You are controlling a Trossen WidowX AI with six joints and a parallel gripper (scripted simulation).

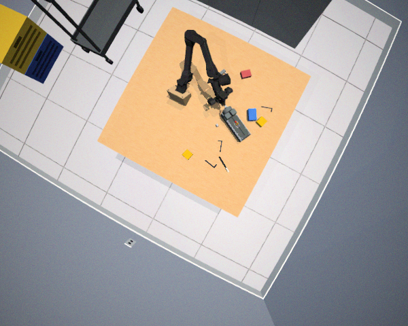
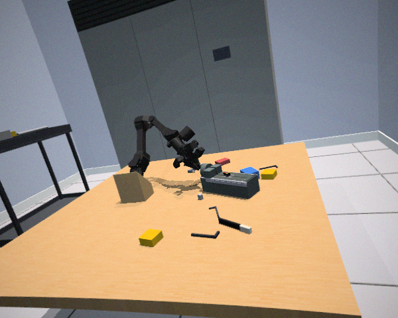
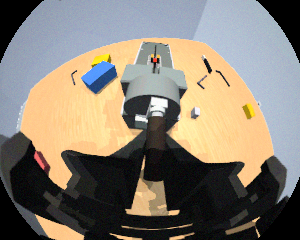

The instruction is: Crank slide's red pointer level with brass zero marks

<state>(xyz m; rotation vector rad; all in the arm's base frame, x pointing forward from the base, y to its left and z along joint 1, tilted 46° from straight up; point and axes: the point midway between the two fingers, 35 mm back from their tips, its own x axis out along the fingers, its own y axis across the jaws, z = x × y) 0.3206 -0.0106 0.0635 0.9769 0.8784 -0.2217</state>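
The red pointer lies 130 mm ahead of my gripper tip, 70 mm to the right of it and 10 mm below it. Round my gripper tip: small grey cube (10 mm ahead, 130 mm to the right, 80 mm below); then blue block (230 mm ahead, 50 mm to the left, 80 mm below); then dark crank handle (10 mm behind, 10 mm to the left, 20 mm above).
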